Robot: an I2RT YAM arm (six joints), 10 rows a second.
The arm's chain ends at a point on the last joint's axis. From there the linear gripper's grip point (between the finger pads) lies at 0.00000 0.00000 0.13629 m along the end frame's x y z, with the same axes.
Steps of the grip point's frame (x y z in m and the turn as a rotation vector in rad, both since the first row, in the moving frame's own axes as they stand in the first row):
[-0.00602 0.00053 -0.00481 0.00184 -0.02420 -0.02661]
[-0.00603 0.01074 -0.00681 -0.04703 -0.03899 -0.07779]
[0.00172 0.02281 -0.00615 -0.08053 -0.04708 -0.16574]
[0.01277 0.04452 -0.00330 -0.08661 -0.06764 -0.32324]
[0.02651 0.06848 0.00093 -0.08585 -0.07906 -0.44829]
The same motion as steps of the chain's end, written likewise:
[-0.00272 0.00074 -0.00477 0.00184 -0.02420 -0.02661]
[-0.00097 0.00413 -0.00656 -0.04703 -0.03899 -0.07779]
[0.00719 0.01137 -0.00556 -0.08053 -0.04708 -0.16574]
[0.01992 0.03147 -0.00249 -0.08661 -0.06764 -0.32324]
[0.03433 0.05482 0.00184 -0.08585 -0.07906 -0.44829]

